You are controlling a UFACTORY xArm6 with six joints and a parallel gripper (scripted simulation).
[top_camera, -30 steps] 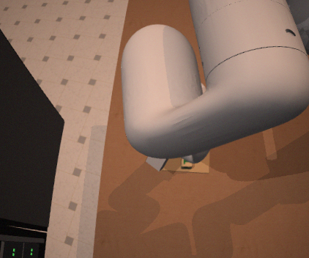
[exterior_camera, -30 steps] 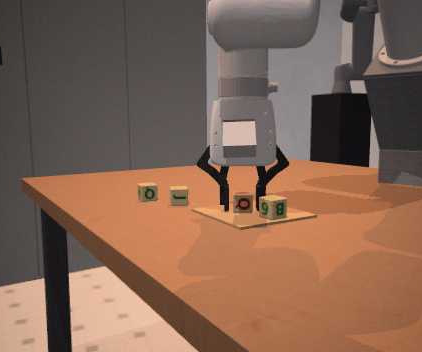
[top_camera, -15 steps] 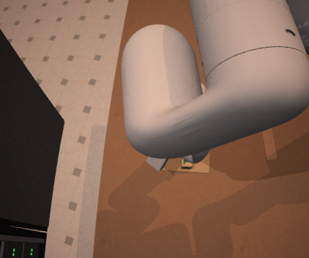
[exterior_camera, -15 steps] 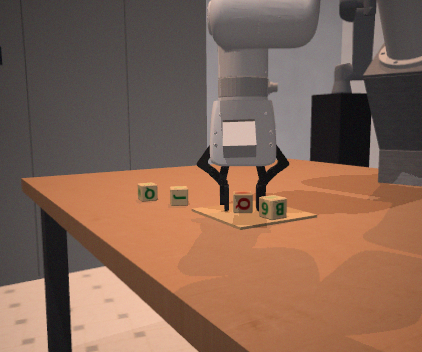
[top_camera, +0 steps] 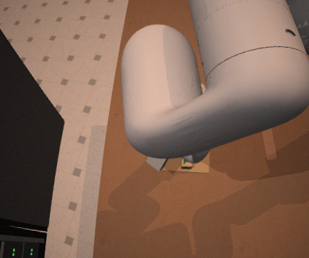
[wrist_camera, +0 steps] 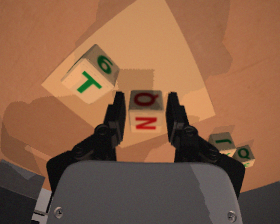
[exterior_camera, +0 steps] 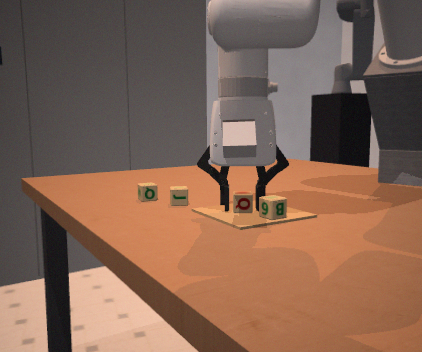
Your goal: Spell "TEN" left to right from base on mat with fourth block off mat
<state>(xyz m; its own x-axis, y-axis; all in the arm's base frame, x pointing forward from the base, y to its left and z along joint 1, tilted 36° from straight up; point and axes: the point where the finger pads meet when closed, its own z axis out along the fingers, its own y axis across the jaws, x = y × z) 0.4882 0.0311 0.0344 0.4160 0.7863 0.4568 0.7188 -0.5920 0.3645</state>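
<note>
The tan mat lies 2 cm below my hand, 1 cm to the left of it and 1 cm behind it. From my hand the other things lie so: X block (12 cm to the right, 6 cm ahead, 1 cm below); E block (19 cm to the right, 9 cm ahead, 1 cm below); T block (6 cm to the left, 2 cm behind, 1 cm below).
</note>
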